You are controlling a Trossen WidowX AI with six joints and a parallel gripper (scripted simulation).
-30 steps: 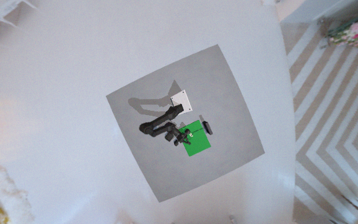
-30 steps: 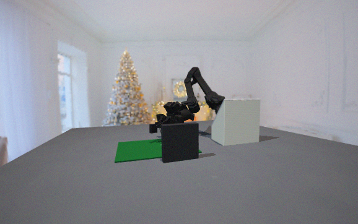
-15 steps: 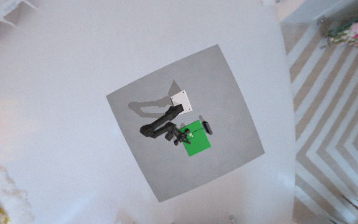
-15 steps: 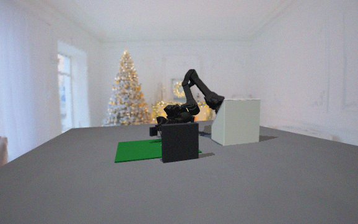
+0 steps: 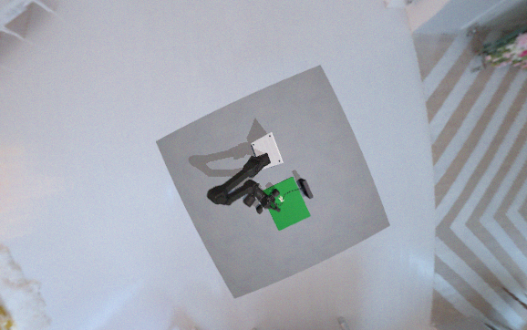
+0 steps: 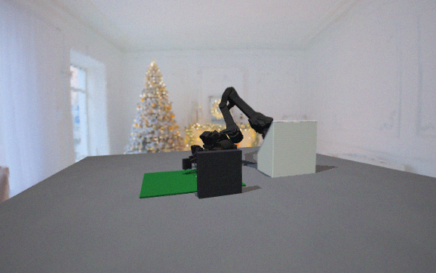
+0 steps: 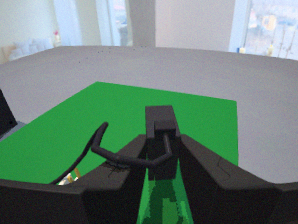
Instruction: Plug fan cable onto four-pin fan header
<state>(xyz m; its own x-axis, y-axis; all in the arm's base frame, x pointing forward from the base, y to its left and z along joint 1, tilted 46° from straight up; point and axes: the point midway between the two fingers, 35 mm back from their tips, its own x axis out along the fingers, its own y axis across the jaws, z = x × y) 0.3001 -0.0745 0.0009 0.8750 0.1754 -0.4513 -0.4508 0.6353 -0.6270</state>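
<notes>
Now: gripper tip 5 cm to the right of the white four-pin fan header, 5 cm above it and 4 cm past it. Round my gripper tip: black fan plug: 1 cm below, 1 cm ahead; then black fan: 21 cm to the left, 7 cm behind, 1 cm above; then board: 7 cm to the left, 6 cm below.
</notes>
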